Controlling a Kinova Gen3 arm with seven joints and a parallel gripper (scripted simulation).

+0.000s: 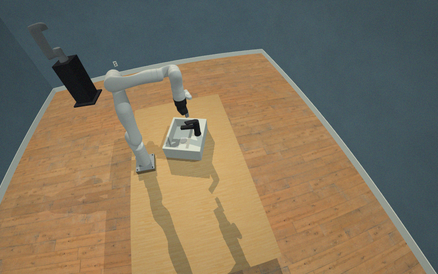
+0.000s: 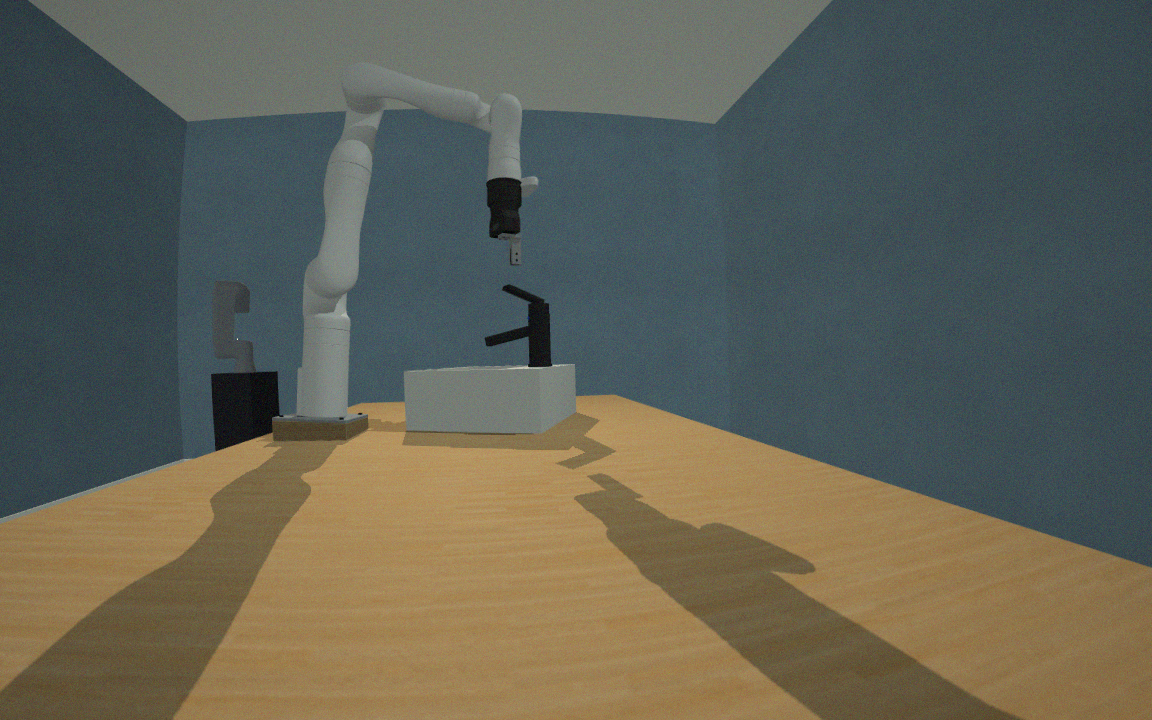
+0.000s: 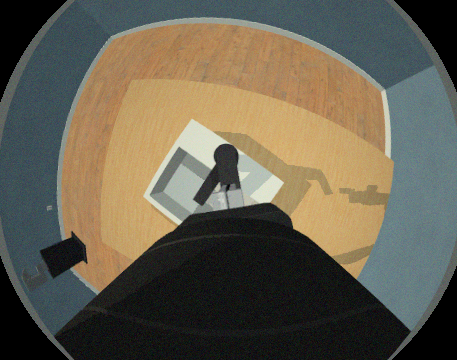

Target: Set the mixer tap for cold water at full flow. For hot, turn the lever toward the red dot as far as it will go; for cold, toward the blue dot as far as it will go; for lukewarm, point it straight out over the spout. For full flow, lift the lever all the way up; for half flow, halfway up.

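My gripper is now 80 mm above the lever, 20 mm short of it and 10 mm to the right of it. From my hand the other things lie so: white basin: 330 mm below, 70 mm behind, 60 mm to the left.
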